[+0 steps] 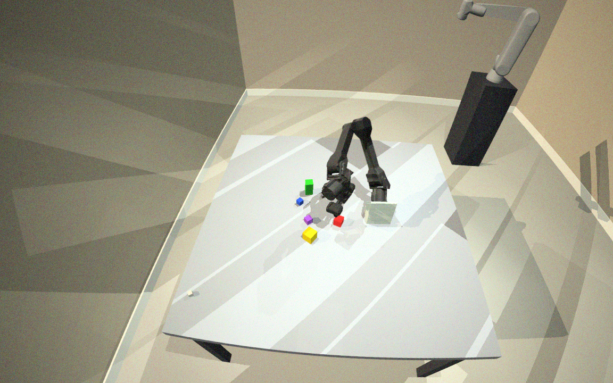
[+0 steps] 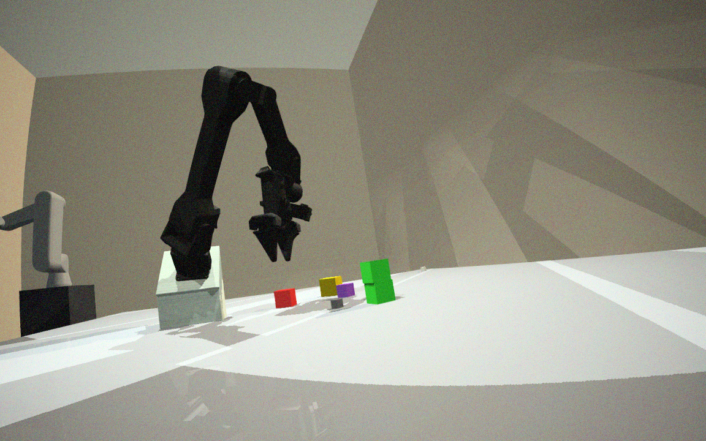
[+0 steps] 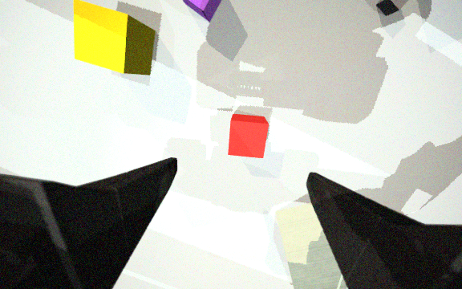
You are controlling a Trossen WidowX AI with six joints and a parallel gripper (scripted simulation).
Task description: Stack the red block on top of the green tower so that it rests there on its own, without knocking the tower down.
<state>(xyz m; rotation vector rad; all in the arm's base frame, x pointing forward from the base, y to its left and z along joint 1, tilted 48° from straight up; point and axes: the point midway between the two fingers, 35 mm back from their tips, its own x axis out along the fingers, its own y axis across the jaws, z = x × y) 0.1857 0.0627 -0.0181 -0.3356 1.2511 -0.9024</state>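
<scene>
Now: gripper tip 90 mm above the red block. Also, from my gripper tip: purple cube: 140 mm ahead, 10 mm to the right, 90 mm below; tiny grey cube: 80 mm ahead, 170 mm to the right, 100 mm below; yellow cube: 130 mm ahead, 90 mm to the left, 80 mm below.
</scene>
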